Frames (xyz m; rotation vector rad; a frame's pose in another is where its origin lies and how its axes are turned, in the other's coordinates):
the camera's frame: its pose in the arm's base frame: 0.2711 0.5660 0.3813 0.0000 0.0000 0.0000
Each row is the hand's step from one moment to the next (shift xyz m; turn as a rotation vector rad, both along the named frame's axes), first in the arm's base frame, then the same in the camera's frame.
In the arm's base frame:
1: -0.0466 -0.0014 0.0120 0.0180 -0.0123 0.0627
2: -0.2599 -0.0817 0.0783 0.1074 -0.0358 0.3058
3: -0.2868 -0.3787 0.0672 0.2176 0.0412 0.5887
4: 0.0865 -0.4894 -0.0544 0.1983 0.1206 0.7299
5: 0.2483 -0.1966 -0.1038 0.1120 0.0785 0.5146
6: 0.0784 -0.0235 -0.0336 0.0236 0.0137 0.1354
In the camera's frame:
1: -0.0466 -0.0014 0.0120 0.0180 -0.0123 0.0627
2: -0.2599 -0.0817 0.0783 0.1074 -0.0358 0.3058
3: -0.2868 -0.3787 0.0672 0.2176 0.0412 0.5887
4: 0.0865 -0.4894 -0.0544 0.1983 0.1206 0.7299
5: 0.2483 -0.1966 -0.1038 0.1120 0.0785 0.5146
6: 0.0784 -0.0235 -0.0336 0.0236 0.0137 0.1354

